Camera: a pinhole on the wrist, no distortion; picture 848 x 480 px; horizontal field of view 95.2 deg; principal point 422.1 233.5 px. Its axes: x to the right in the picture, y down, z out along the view. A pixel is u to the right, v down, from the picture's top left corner.
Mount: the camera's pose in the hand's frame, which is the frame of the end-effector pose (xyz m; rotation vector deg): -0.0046 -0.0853 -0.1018 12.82 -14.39 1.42
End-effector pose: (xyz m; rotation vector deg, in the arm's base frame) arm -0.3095 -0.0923 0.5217 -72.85 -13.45 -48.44
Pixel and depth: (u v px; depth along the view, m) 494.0 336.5 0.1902
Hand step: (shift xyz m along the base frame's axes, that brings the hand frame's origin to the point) -0.0378 0.0926 0.0777
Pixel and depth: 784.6 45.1 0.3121
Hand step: 0.0077 0.1062 0.4235
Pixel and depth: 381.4 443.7 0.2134
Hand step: -0.0369 0.1426 0.0027
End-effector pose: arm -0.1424 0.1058 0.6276 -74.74 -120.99 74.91
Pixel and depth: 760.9 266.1 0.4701
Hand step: -0.5290 -0.0323 -0.1567
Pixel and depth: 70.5 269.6 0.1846
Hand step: 0.0310 -0.2129 0.1099
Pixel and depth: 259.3 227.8 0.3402
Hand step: -0.0912 -0.3109 0.0819
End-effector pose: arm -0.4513 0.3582 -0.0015 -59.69 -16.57 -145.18
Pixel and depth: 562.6 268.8 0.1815
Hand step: 0.0008 0.1250 0.0682
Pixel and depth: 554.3 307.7 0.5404
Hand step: 0.2318 0.2419 0.3570
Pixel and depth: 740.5 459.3 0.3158
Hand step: 0.0951 0.0347 0.3264
